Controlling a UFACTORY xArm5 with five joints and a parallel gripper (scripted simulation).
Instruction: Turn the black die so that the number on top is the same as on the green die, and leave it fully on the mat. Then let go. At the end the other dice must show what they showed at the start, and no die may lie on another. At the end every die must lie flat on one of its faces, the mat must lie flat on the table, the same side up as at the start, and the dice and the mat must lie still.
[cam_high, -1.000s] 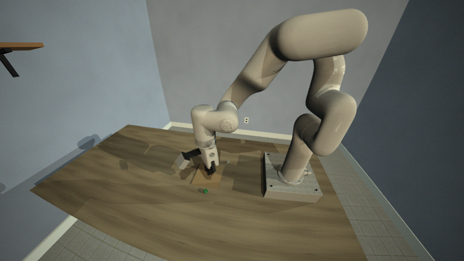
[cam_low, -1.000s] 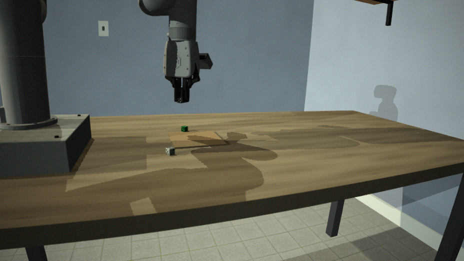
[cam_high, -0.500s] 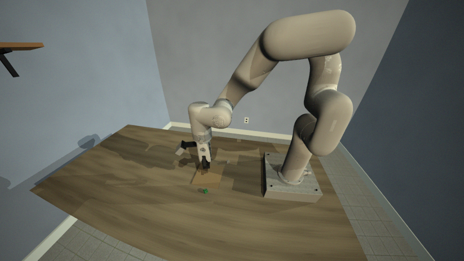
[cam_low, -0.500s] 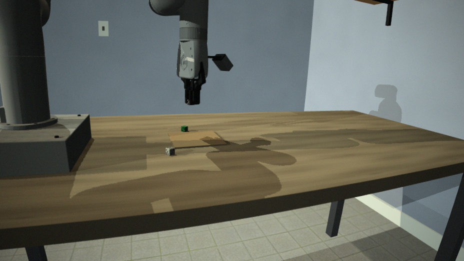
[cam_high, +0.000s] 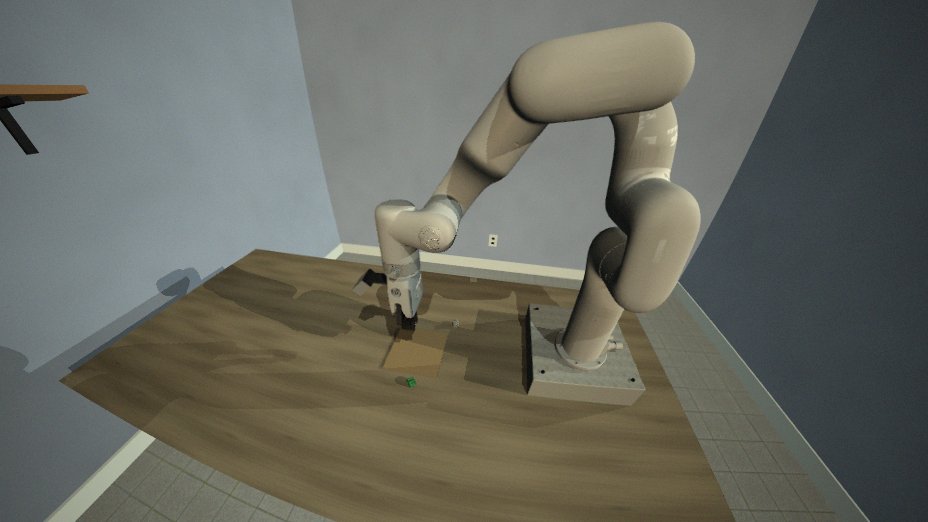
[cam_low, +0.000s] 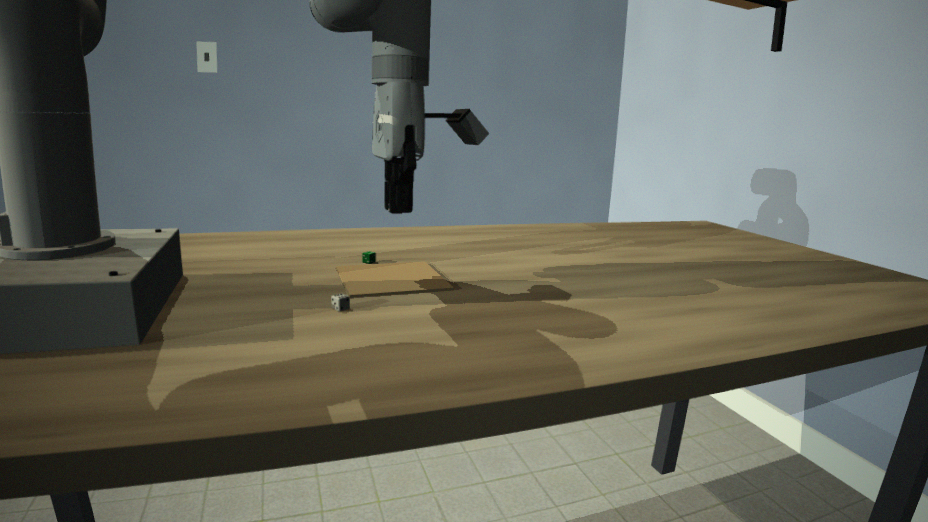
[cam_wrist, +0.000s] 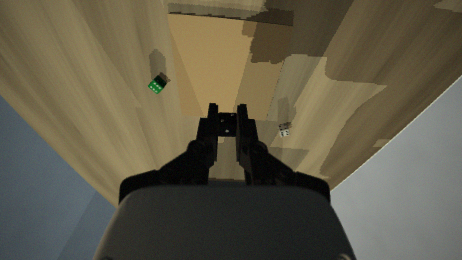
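The black die is 10 mm below my hand. From my hand the other things lie so: green die (110 mm below, 100 mm to the left, 20 mm behind); white die (110 mm below, 100 mm to the right, 100 mm behind); tan mat (120 mm below, 10 mm behind).
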